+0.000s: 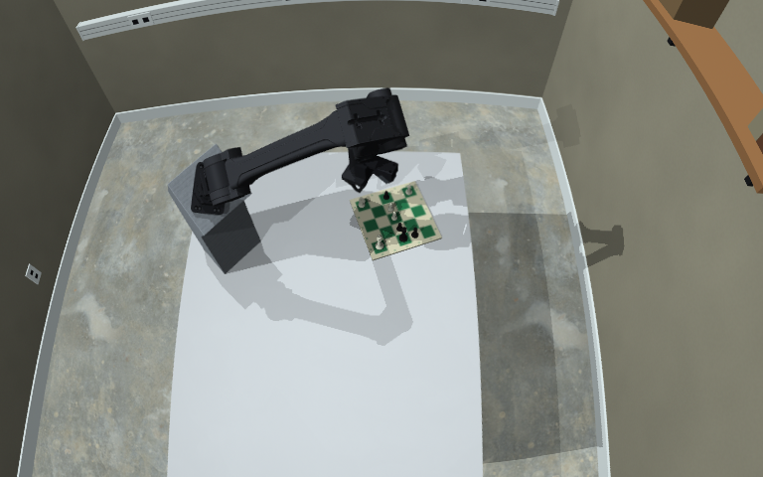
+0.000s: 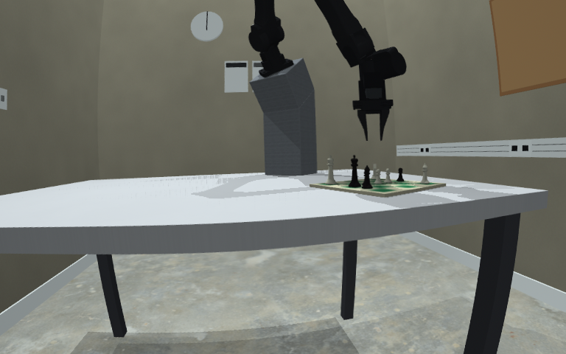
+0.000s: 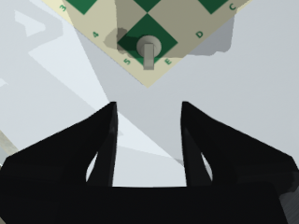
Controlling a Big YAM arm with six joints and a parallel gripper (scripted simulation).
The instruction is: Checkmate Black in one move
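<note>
Now: the white chess piece 90 mm below my hand. The rest, counted from my hand: black king 110 mm ahead, 130 mm to the right, 80 mm below; then black bishop 140 mm ahead, 130 mm to the right, 90 mm below; then green-and-cream chessboard 90 mm ahead, 60 mm to the right, 110 mm below.
</note>
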